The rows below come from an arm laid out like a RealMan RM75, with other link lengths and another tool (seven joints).
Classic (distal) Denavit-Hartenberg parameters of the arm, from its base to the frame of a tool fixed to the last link. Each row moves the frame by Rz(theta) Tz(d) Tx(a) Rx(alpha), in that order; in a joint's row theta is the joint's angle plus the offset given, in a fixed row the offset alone. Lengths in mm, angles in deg.
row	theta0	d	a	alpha
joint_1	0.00	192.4	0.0	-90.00
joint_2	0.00	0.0	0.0	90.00
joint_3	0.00	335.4	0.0	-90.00
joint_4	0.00	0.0	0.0	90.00
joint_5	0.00	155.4	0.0	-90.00
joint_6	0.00	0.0	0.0	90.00
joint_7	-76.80	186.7	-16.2	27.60
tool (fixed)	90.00	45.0	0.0	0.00
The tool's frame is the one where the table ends.
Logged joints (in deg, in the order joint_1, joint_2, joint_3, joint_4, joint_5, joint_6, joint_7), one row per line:
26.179 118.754 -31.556 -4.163 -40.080 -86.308 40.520
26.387 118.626 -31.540 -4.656 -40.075 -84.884 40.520
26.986 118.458 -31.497 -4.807 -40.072 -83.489 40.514
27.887 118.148 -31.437 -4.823 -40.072 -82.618 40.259
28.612 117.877 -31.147 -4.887 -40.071 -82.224 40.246
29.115 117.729 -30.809 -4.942 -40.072 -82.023 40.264
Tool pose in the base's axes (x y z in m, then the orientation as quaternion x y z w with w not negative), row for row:
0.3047 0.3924 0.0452 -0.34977 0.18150 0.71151 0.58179
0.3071 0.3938 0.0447 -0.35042 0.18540 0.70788 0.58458
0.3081 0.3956 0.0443 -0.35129 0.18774 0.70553 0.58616
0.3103 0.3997 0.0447 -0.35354 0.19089 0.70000 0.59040
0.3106 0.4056 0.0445 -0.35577 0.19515 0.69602 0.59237
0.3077 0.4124 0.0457 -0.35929 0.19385 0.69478 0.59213
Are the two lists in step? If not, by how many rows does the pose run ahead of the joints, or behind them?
The pose runs 2 rows behind the joints: the pose in row i belongs to the joints in row i - 2.
